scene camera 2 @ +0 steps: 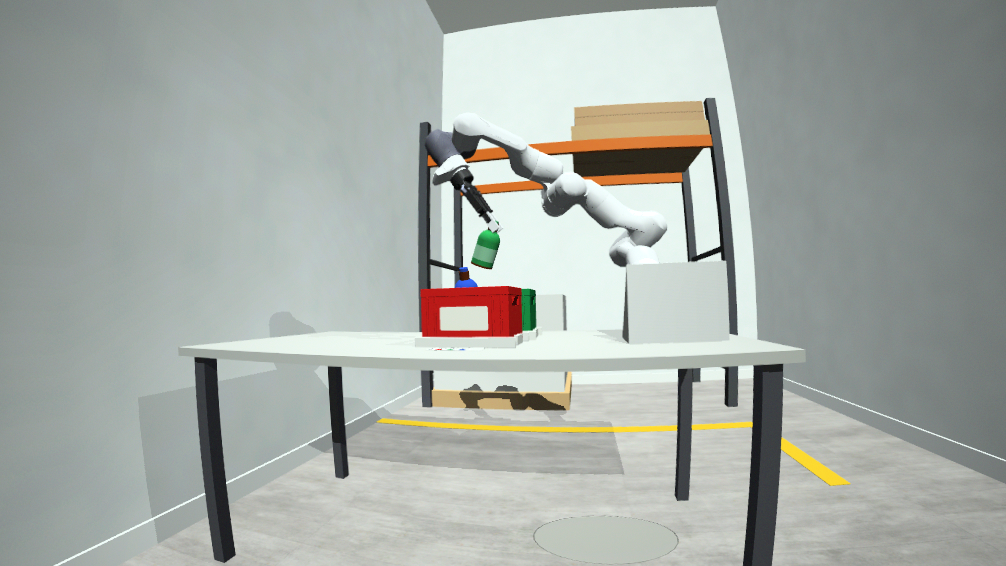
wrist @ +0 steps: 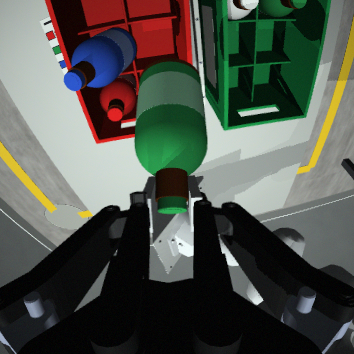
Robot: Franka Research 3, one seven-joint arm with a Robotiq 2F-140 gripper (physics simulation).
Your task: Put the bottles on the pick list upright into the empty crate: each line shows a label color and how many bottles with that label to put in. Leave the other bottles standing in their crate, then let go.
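Observation:
My gripper (scene camera 2: pixel 494 223) (wrist: pixel 171 188) is shut on the neck of a green bottle (scene camera 2: pixel 486 249) (wrist: pixel 171 120) with a pale green band. The bottle hangs tilted above the red crate (scene camera 2: pixel 504 313) (wrist: pixel 186 30). In the red crate are a blue bottle (scene camera 2: pixel 465 283) (wrist: pixel 98 59), which sticks up above the rim, and a red bottle (wrist: pixel 117 96). The green crate (scene camera 2: pixel 528 309) (wrist: pixel 265 122) stands beside it and holds a white bottle (wrist: pixel 240 9) and a green bottle (wrist: pixel 280 6) at the top of the wrist view. The pick list (wrist: pixel 53 45) shows red, green and blue marks, partly hidden by the red crate.
Both crates stand on the white table (scene camera 2: pixel 583 357) (wrist: pixel 240 180). A grey box (scene camera 2: pixel 676 302) stands at the table's right, near the arm's base. Behind is a shelf rack (scene camera 2: pixel 718 211) with cardboard boxes (scene camera 2: pixel 638 121) on top. The held bottle hides part of the red crate in the wrist view.

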